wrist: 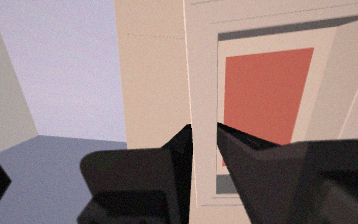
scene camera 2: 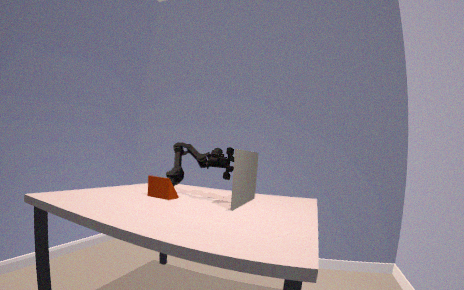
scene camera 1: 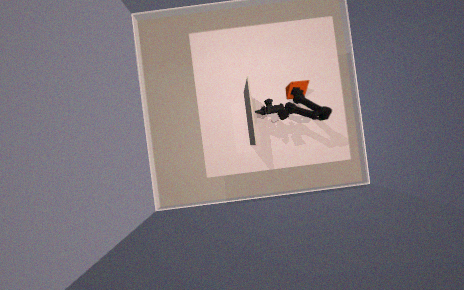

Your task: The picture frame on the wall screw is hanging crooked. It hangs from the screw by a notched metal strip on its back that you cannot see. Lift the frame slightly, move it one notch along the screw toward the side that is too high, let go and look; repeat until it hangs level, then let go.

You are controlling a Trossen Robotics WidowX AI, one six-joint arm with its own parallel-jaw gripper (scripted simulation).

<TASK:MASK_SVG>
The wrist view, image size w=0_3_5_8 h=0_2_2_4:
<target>my gripper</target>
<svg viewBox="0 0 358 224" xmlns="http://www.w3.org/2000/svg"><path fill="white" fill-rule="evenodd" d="M0 165L0 199L2 199L12 181ZM191 124L183 127L160 148L101 150L85 155L80 162L80 169L93 197L77 217L77 223L189 224L193 161ZM217 122L217 146L251 224L358 224L358 138L298 141L280 145Z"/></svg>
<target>picture frame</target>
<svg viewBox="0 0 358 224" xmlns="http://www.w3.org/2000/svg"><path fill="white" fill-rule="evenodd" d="M183 0L197 208L244 207L217 146L217 122L280 145L298 141L358 138L358 0Z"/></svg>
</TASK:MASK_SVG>
